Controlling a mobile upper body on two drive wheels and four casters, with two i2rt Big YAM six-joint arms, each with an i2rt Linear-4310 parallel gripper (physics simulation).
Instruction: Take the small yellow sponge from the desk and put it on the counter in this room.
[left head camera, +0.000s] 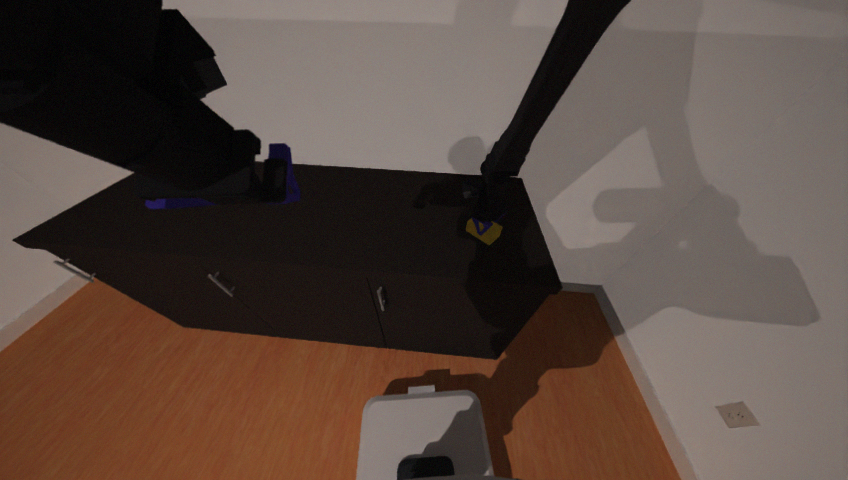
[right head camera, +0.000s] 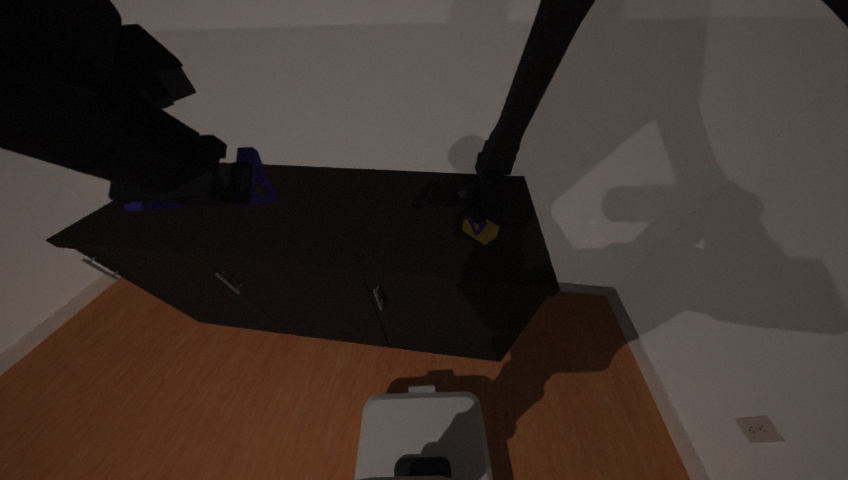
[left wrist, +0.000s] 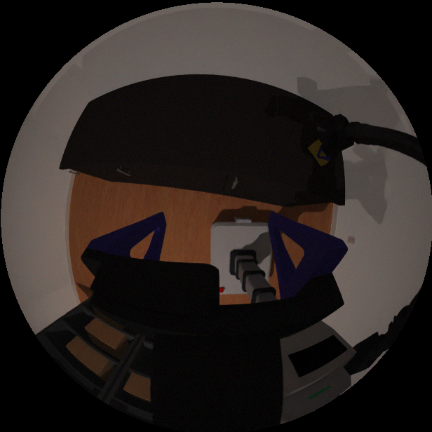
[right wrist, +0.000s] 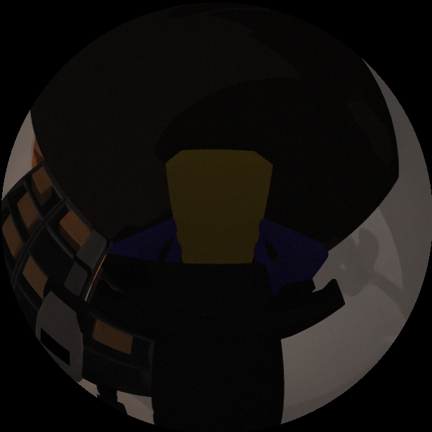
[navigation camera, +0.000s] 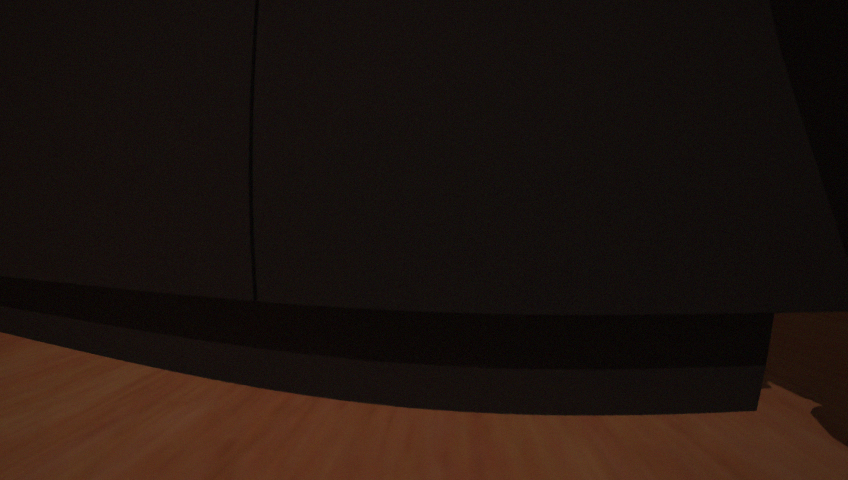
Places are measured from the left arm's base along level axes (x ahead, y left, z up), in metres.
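Pixels of known places: left gripper, fingertip midpoint: (left head camera: 262, 197) (right head camera: 241, 199); right gripper, fingertip midpoint: (left head camera: 484, 230) (right head camera: 481, 229).
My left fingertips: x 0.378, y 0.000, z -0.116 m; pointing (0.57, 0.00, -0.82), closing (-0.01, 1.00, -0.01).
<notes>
Behind a point stands the place of what it marks.
The yellow sponge (left head camera: 491, 234) {x 0.610, y -0.456, z -0.440 m} (right head camera: 487, 234) {x 0.609, y -0.458, z -0.440 m} (left wrist: 314, 149) (right wrist: 217, 200) is between the fingers of my right gripper (left head camera: 483, 226) {x 0.657, y -0.451, z -0.465 m} (right head camera: 477, 226) {x 0.657, y -0.451, z -0.465 m} (right wrist: 217, 217), which is shut on it. They are over the right end of the dark counter (left head camera: 357, 231) {x 0.704, y -0.010, z -0.500 m} (right head camera: 345, 231) {x 0.706, y 0.025, z -0.500 m} (left wrist: 190, 120) (right wrist: 115, 100) (navigation camera: 476, 178) {x 0.520, y -0.269, z -1.137 m}. Whether the sponge touches the counter top is not clear in the dim light. My left gripper (left head camera: 223, 202) (right head camera: 202, 204) (left wrist: 216, 217) is open and empty, and appears in front of the counter's left part in the head views. No separate desk can be made out.
A wall (left head camera: 380, 89) {x 1.143, y -0.100, z -0.169 m} (right head camera: 357, 89) {x 1.156, y -0.016, z -0.164 m} stands behind the counter, and another wall (left head camera: 743, 356) {x 0.310, y -1.459, z -0.847 m} is at the right. Handles (left head camera: 381, 298) (right head camera: 379, 297) stick out from the counter front. My white base (left head camera: 410, 422) {x 0.215, y -0.172, z -1.150 m} (right head camera: 410, 422) {x 0.213, y -0.176, z -1.150 m} is on the wood floor (left head camera: 267, 404) {x 0.355, y 0.586, z -1.410 m} (navigation camera: 297, 440) {x 0.541, y -0.087, z -1.410 m} before it.
</notes>
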